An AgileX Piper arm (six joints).
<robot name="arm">
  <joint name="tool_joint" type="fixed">
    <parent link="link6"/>
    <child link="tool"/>
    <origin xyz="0 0 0" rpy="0 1.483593 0"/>
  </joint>
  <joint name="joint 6" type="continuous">
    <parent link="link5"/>
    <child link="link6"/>
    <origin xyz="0.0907 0 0.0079" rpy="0 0 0"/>
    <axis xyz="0.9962 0 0.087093"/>
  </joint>
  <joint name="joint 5" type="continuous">
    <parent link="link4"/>
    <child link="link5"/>
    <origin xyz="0 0 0" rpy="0 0 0"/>
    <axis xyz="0 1 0"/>
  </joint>
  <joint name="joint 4" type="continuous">
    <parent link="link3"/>
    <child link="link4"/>
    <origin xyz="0.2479 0 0.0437" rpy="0 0 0"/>
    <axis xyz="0.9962 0 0.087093"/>
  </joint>
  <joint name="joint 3" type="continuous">
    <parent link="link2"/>
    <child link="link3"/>
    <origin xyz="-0.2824 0 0.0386" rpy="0 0 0"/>
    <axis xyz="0 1 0"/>
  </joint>
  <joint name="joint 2" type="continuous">
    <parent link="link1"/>
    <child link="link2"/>
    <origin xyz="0 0 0" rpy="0 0 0"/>
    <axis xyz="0 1 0"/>
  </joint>
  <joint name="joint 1" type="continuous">
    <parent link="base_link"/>
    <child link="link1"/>
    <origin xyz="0 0 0.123" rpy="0 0 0"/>
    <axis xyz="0 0 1"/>
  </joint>
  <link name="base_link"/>
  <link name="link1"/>
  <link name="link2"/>
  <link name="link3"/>
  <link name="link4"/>
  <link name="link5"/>
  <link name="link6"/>
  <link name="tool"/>
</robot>
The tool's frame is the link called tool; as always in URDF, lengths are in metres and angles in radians. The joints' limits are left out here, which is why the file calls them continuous.
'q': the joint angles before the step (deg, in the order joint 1, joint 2, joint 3, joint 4, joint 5, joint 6). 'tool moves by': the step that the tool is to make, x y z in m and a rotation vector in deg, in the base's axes. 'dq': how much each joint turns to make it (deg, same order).
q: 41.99, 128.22, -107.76, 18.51, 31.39, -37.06
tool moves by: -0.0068, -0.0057, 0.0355, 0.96, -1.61, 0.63
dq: 0.00, -3.82, -0.86, -1.07, 2.86, 0.69
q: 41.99, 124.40, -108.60, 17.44, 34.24, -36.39
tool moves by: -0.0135, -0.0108, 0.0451, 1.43, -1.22, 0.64
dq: 0.00, -5.31, -0.64, -0.61, 4.10, 0.96
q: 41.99, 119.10, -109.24, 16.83, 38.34, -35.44
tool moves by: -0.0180, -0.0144, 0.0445, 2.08, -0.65, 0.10
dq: 0.01, -5.70, -0.25, -0.14, 3.94, 1.63
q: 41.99, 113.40, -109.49, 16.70, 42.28, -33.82
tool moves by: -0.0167, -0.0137, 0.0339, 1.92, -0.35, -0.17
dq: 0.00, -4.61, -0.12, -0.02, 2.99, 1.66
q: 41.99, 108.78, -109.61, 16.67, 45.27, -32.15
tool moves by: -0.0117, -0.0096, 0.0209, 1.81, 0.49, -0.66
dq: -0.01, -2.95, -0.10, 0.18, 1.86, 2.02
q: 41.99, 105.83, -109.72, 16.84, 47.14, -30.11
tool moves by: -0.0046, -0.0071, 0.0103, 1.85, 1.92, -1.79
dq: -0.40, -1.49, -0.10, 0.33, 1.18, 3.06
